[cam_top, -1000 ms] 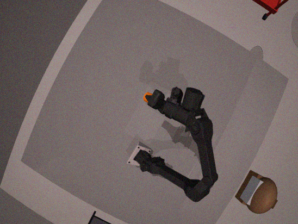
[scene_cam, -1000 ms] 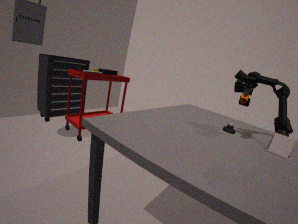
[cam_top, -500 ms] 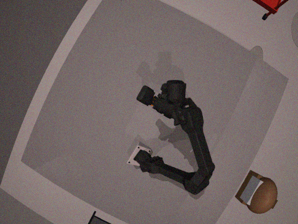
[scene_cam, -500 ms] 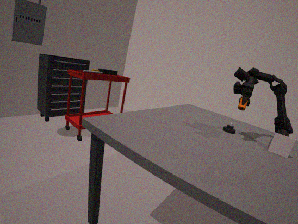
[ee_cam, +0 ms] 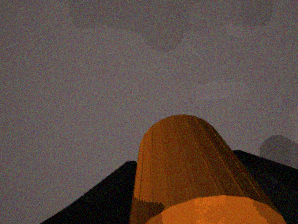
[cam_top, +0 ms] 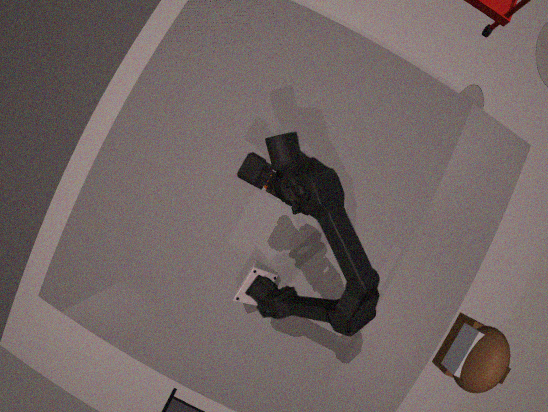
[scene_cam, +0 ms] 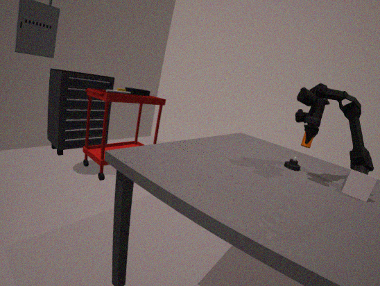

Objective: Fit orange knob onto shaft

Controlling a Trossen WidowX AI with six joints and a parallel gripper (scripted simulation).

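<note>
Right now the dark round pedestal is 60 mm ahead of my gripper tip, 160 mm to the right of it and 130 mm below it. Round my gripper tip: orange knob: 10 mm to the right, 30 mm above.
</note>
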